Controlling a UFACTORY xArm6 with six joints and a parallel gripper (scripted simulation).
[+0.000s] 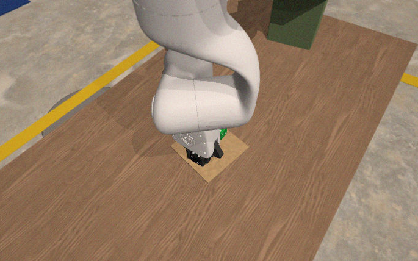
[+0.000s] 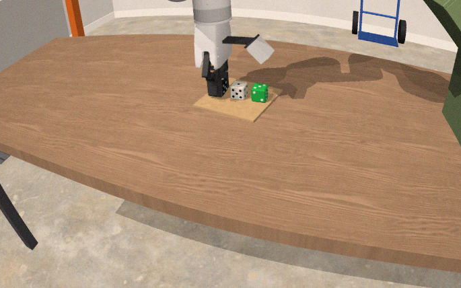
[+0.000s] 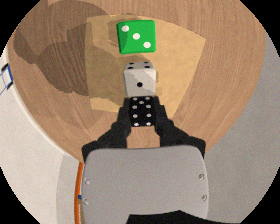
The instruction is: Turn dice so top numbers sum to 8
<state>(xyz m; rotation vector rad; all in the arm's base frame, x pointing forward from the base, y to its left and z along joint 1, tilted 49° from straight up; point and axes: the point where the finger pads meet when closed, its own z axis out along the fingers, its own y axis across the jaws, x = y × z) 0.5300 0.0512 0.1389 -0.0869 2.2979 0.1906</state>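
The black die is 1 cm below my hand. The rest, counted from my hand: tan mat 4 cm behind, 1 cm to the right, 3 cm below; white die 4 cm behind, 1 cm to the right, 1 cm below; green die 9 cm behind, 2 cm to the right, 1 cm below.
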